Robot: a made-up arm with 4 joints. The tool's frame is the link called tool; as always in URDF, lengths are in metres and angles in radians.
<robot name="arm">
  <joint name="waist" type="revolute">
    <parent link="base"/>
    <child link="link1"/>
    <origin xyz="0 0 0.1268" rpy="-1.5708 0 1.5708"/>
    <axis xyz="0 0 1"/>
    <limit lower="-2.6" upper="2.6" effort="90" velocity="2.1"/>
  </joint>
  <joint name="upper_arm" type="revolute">
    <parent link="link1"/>
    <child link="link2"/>
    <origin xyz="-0.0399 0.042 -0.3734" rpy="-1.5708 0 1.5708"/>
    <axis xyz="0 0 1"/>
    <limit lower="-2.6" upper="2.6" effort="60" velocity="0.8"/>
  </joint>
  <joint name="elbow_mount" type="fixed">
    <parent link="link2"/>
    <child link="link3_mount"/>
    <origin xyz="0.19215 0.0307 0.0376" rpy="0 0 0"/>
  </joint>
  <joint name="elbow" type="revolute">
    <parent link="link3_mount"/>
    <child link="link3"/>
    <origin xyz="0.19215 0.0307 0.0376" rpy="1.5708 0 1.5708"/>
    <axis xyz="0 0 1"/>
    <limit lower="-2.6" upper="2.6" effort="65" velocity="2.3"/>
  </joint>
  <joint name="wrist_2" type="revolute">
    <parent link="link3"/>
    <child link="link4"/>
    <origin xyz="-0.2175 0.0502 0.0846" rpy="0 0 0"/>
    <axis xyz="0 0 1"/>
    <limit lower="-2.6" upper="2.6" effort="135" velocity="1.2"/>
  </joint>
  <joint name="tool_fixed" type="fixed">
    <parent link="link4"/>
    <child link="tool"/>
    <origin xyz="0.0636 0.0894 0.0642" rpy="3.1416 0 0"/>
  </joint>
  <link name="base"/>
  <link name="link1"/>
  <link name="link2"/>
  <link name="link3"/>
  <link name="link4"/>
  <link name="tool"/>
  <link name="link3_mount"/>
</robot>
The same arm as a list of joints. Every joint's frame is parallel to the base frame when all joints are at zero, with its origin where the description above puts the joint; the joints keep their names.
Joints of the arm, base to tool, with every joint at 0 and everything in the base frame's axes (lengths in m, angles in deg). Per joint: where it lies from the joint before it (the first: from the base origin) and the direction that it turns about. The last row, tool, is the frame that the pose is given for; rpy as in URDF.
waist: axis -x xyz 0 0 0.1268
upper_arm: axis -y xyz 0.3734 -0.0399 -0.042
elbow: axis -z xyz 0.0614 -0.0752 -0.3843
wrist_2: axis -z xyz -0.2175 -0.0502 -0.0846
tool: xyz 0.0636 -0.0894 -0.0642 rpy 0 0 0
Joint limits (deg, base to tool): -148.97..148.97 -148.97..148.97 -148.97..148.97 -148.97..148.97

